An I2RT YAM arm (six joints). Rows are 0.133 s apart.
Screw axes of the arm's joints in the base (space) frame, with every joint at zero. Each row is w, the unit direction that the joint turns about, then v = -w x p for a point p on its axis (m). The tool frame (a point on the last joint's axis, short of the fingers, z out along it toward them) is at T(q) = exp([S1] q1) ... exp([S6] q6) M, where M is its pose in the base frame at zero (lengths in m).
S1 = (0, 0, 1, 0, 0, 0)
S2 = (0, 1, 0, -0.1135, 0, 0.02)
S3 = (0, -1, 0, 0.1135, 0, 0.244)
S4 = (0, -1, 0, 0.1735, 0, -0.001)
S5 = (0, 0, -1, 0, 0.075, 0)
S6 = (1, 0, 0, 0, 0.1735, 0)
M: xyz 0.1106 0 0.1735 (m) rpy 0 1.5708 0 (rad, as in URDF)
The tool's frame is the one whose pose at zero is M.
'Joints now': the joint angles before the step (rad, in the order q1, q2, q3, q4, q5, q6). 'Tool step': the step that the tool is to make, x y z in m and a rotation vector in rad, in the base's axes. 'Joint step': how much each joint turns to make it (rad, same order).
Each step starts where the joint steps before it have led.
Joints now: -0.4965, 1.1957, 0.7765, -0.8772, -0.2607, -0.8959
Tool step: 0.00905, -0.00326, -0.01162, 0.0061, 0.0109, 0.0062
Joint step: 0.0069, 0.0581, -0.0087, 0.0545, 0.0000, 0.0007
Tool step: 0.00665, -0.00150, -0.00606, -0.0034, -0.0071, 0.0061
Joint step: 0.0084, 0.0324, -0.0039, 0.0447, 0.0003, 0.0023
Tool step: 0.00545, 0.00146, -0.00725, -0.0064, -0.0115, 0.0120
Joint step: 0.0175, 0.0225, -0.0160, 0.0530, 0.0020, 0.0054
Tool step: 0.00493, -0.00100, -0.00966, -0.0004, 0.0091, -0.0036
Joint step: 0.0069, 0.0381, -0.0118, 0.0443, 0.0071, 0.0091
